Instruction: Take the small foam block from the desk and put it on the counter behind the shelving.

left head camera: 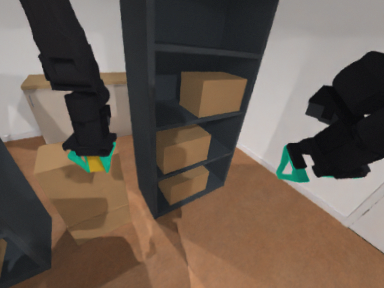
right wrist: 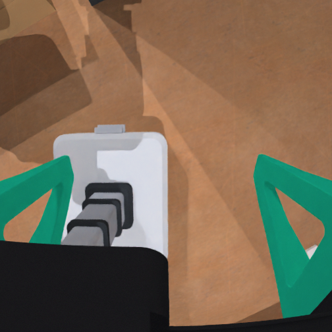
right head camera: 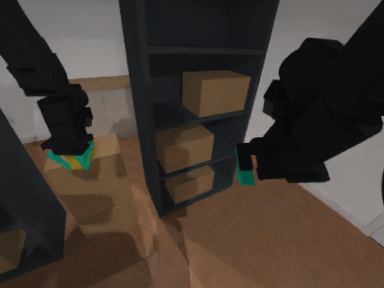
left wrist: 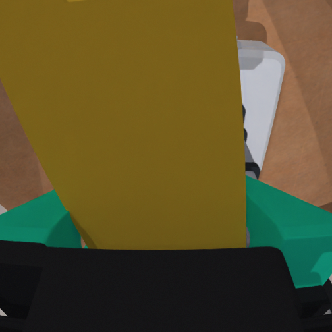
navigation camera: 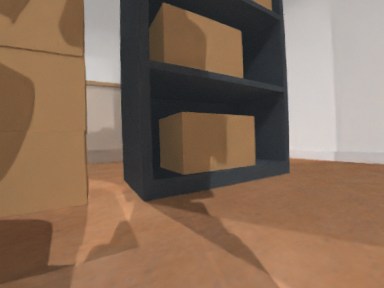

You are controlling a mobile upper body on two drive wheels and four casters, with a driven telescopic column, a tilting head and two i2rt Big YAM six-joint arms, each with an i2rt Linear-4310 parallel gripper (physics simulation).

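Frame: origin at the left arm's base, x left, y back, z up, level; centimetres.
Seen in the pictures: left gripper, fingertip midpoint: (left head camera: 99, 171) (right head camera: 79, 169); right gripper, fingertip midpoint: (left head camera: 297, 174) (right head camera: 261, 176).
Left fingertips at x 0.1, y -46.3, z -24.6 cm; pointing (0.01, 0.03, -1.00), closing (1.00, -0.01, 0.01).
Note:
A point is followed by its place in that frame.
A yellow foam block (left head camera: 95, 164) @(x 0.5, y -46.2, z -22.2 cm) (right head camera: 76, 161) @(x 0.1, y -46.3, z -21.8 cm) (left wrist: 150, 125) is held between the teal fingers of my left gripper (left head camera: 94, 162) @(x 0.1, y -46.3, z -24.6 cm) (right head camera: 75, 160), which is shut on it in the air. My right gripper (right wrist: 163, 165) is open, with nothing between its fingers in the right wrist view. A counter with a wooden top (left head camera: 35, 81) @(x 133.0, y -226.7, z -49.7 cm) (right head camera: 107, 82) @(x 75.2, y -252.4, z -49.7 cm) (navigation camera: 103, 84) @(x 59.2, y -240.8, z -52.6 cm) stands at the back left, partly hidden by my left arm and by the dark shelving (left head camera: 140, 110) @(x -1.8, y -116.8, z -36.2 cm) (right head camera: 140, 110) @(x -1.1, y -118.3, z -36.1 cm) (navigation camera: 135, 100) @(x -5.6, y -108.8, z -101.5 cm). The desk does not show in these frames.
Stacked cardboard boxes (left head camera: 90, 187) @(x 31.0, y -91.7, z -81.7 cm) (right head camera: 95, 185) @(x 31.3, y -91.5, z -82.3 cm) (navigation camera: 45, 100) @(x 22.2, y -96.5, z -103.4 cm) stand left of the shelving, in front of the counter. A second dark shelf unit (left head camera: 25, 200) @(x 76.6, y -92.1, z -94.1 cm) (right head camera: 30, 190) @(x 73.9, y -86.3, z -82.0 cm) is at the far left. The shelving holds boxes (left head camera: 212, 93) (navigation camera: 215, 142). A white wall (left head camera: 300, 75) @(x -165.3, y -178.7, z -11.8 cm) runs along the right.

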